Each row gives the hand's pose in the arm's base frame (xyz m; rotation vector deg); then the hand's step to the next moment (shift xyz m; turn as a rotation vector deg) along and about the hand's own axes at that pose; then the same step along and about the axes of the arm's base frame.
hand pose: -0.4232 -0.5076 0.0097 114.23 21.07 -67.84
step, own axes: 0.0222 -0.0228 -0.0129 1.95 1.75 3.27
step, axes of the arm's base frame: 0.0063 0.0216 -0.0259 0.03 -3.83 -1.69
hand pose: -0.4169 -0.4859 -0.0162 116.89 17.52 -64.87
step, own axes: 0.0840 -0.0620 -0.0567 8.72 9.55 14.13
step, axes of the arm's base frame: 0.0505 0.0703 -0.0814 1.37 -17.95 -6.54
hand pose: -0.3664 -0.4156 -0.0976 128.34 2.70 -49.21
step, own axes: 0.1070 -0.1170 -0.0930 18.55 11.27 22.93
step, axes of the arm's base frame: 0.1038 0.1235 -0.0881 4.49 -26.94 -15.84
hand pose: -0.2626 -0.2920 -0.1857 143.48 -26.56 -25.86
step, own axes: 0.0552 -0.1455 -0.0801 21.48 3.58 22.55
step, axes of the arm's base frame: 0.1147 0.1284 -0.0311 9.00 -21.90 -20.54
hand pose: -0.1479 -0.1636 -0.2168 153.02 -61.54 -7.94
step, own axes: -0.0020 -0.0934 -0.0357 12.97 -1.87 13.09
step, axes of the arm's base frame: 0.0674 0.0734 0.0088 8.22 -10.33 -13.00
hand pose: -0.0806 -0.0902 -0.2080 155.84 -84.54 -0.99
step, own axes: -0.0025 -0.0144 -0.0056 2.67 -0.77 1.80
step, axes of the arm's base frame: 0.0109 0.0101 0.0049 2.04 -1.88 -1.80
